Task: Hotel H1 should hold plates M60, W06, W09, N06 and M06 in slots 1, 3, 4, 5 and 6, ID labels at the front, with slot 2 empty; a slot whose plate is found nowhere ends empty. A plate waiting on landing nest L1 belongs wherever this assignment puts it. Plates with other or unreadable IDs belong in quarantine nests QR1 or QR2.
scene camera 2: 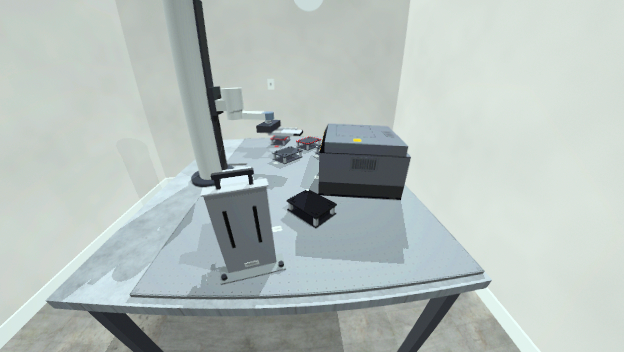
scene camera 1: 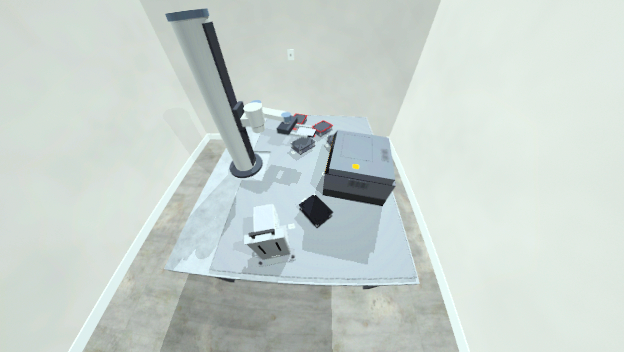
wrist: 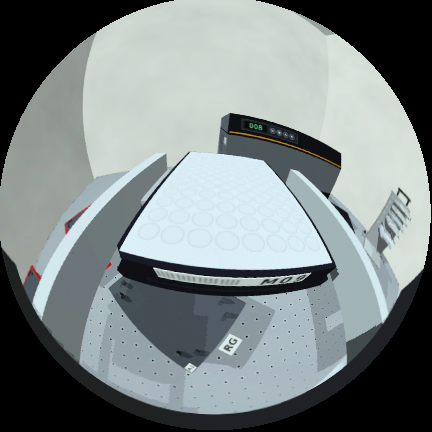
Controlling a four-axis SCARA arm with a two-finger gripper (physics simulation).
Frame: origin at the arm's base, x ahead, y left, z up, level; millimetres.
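Seen in the pictures: gripper, fingertip midpoint: (scene camera 2: 295,132) (scene camera 1: 309,132) (wrist: 229,168); arm's base, origin of the base link: (scene camera 1: 246,165).
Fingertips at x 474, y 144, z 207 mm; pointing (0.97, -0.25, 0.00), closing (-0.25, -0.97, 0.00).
Note:
Offsets run from my fingertips to a thing's top centre. "*": to the spot under its first point.
My gripper (scene camera 1: 306,132) (scene camera 2: 287,132) (wrist: 229,168) is shut on a white-topped plate with a dark base. The plate's label reads M09 in the wrist view. It is held level above the far part of the table. The hotel (scene camera 1: 270,247) (scene camera 2: 242,230) (wrist: 393,220) stands near the front left; its slots show at the right of the wrist view, too small to read. Two red-edged nests {* dx -106, dy +430, dz -145 mm} (scene camera 1: 300,118) {* dx +102, dy +300, dz -145 mm} (scene camera 1: 322,126) (scene camera 2: 280,140) (scene camera 2: 308,142) stand at the far end. Nest L1's label cannot be read.
A grey nest {dx -55, dy +70, dz -135 mm} (scene camera 1: 302,145) (scene camera 2: 287,153) (wrist: 170,320) lies below the gripper in the wrist view, beside a label {* dx -131, dy -4, dz -194 mm} (wrist: 230,344) reading RG. The big grey instrument {dx +320, dy -258, dz +61 mm} (scene camera 1: 362,172) (scene camera 2: 365,172) stands on the right. A black nest {dx +60, dy -520, dz -141 mm} (scene camera 1: 316,210) (scene camera 2: 311,204) stands between it and the hotel.

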